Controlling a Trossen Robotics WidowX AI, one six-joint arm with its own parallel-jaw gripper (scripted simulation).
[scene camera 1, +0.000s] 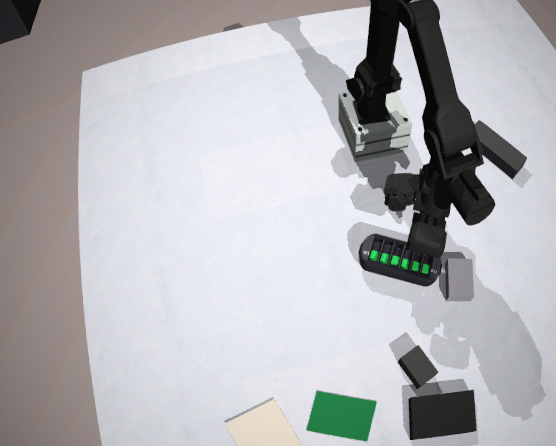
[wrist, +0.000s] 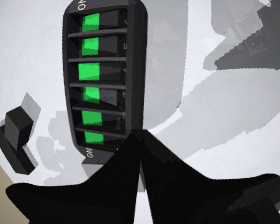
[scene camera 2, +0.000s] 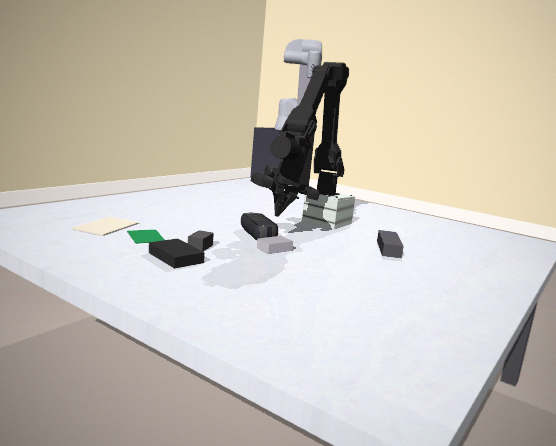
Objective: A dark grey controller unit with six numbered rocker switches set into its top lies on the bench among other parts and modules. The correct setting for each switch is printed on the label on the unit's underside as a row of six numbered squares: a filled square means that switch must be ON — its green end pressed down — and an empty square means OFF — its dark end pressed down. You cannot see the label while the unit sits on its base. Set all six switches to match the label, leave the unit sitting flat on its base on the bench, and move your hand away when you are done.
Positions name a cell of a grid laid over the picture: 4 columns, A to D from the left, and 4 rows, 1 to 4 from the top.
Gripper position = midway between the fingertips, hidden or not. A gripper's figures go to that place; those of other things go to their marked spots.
Labels:
My gripper (scene camera 1: D3): 0.96 m from the lens. A grey block (scene camera 1: D3) is 0.98 m from the lens.

